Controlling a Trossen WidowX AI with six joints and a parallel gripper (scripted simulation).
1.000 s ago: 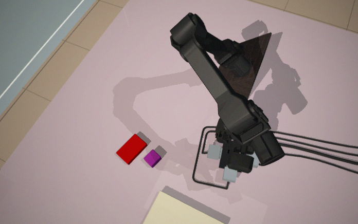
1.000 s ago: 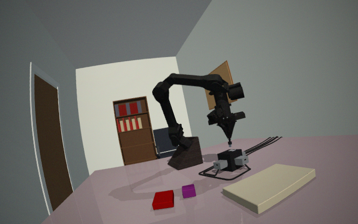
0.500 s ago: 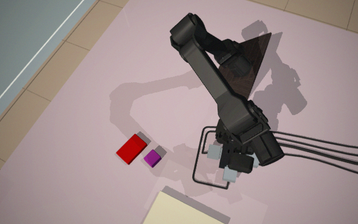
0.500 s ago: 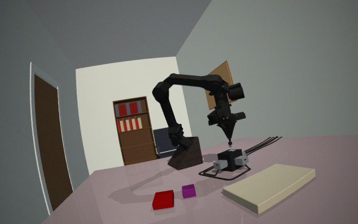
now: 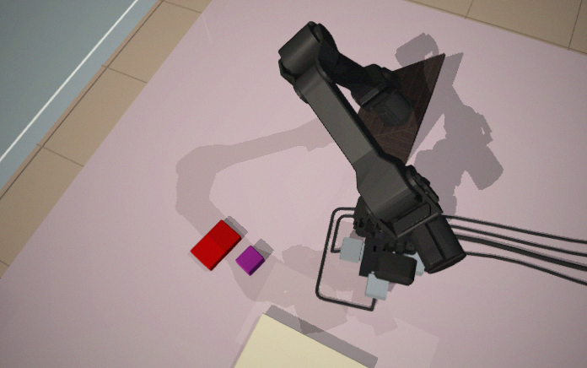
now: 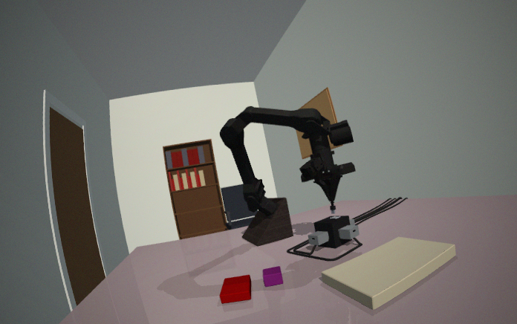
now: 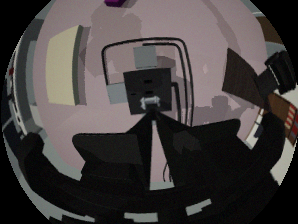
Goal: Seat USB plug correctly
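The usb plug is 2 cm below my gripper tip. Round my gripper tip: purple cube 13 cm ahead, 25 cm to the right, 11 cm below; then beige slab 29 cm ahead, 6 cm to the right, 12 cm below; then red block 13 cm ahead, 34 cm to the right, 12 cm below.
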